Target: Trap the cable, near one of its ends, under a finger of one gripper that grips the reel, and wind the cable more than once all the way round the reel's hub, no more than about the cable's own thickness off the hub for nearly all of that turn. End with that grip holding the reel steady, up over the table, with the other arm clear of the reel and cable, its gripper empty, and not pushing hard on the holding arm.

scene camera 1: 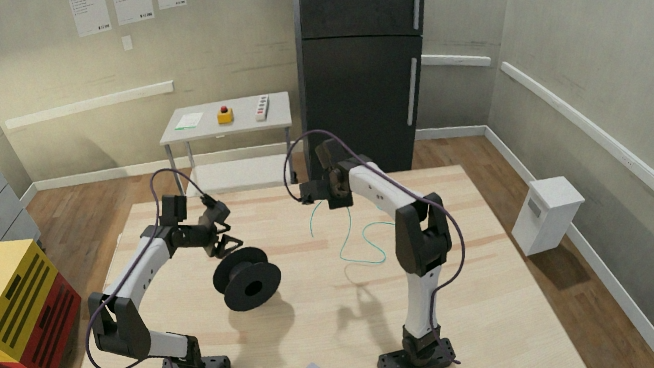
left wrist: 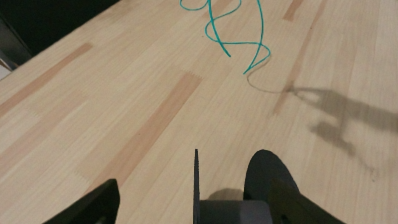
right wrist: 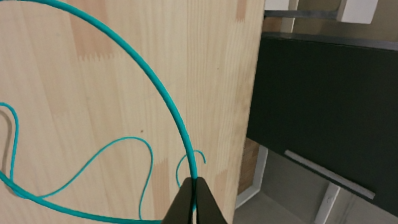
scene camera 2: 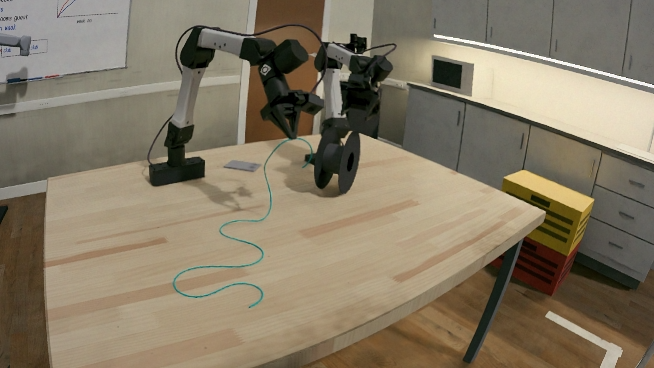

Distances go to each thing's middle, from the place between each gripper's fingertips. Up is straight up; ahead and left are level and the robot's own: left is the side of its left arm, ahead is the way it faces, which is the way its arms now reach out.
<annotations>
I see my left gripper (scene camera 1: pixel 236 235) 4 cm past the black reel (scene camera 1: pixel 247 289), 1 cm to the left of it and 15 cm above it.
Now: right hand (scene camera 2: pixel 293 139) 260 mm to the right of the black reel, 190 mm past it and 140 mm above it.
</annotations>
